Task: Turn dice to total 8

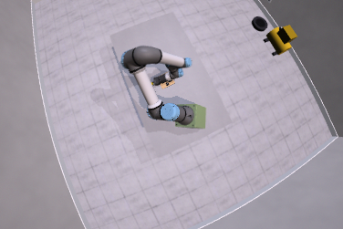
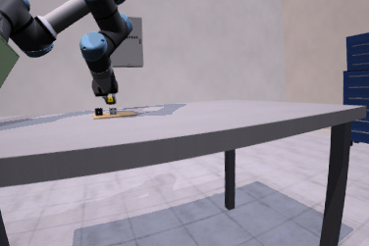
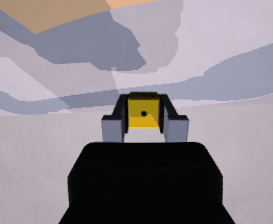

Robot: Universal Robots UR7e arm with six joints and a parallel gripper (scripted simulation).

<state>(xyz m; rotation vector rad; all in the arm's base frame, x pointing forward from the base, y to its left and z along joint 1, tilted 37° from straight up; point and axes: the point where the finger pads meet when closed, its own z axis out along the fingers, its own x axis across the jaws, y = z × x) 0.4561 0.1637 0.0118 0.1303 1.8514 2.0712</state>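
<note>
The white die is 140 mm to the right of my hand and 30 mm below it. The rest, counted from my hand: mat (140 mm to the right, 50 mm below); yellow die (10 mm to the left).
</note>
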